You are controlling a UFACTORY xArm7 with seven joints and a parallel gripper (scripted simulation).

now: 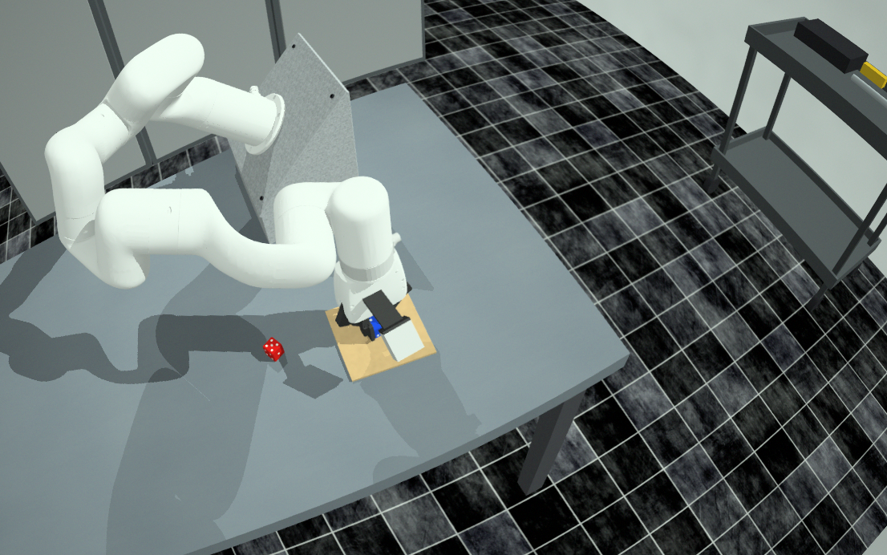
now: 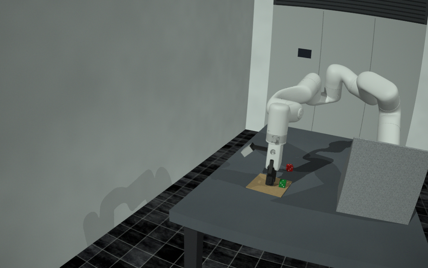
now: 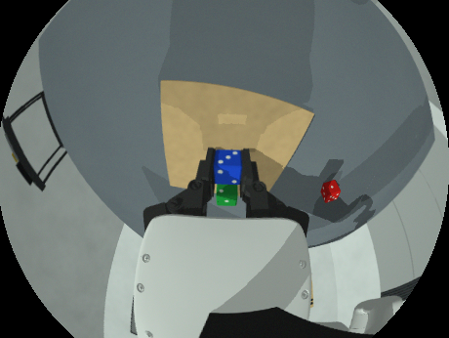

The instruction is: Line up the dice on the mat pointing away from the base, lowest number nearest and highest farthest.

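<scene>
Now: the blue die 1 cm below my hand. Also, from my hand: red die 18 cm to the right, 2 cm below, 2 cm behind; green die 5 cm behind, 1 cm to the right, 1 cm below; tan mat 3 cm below.
</scene>
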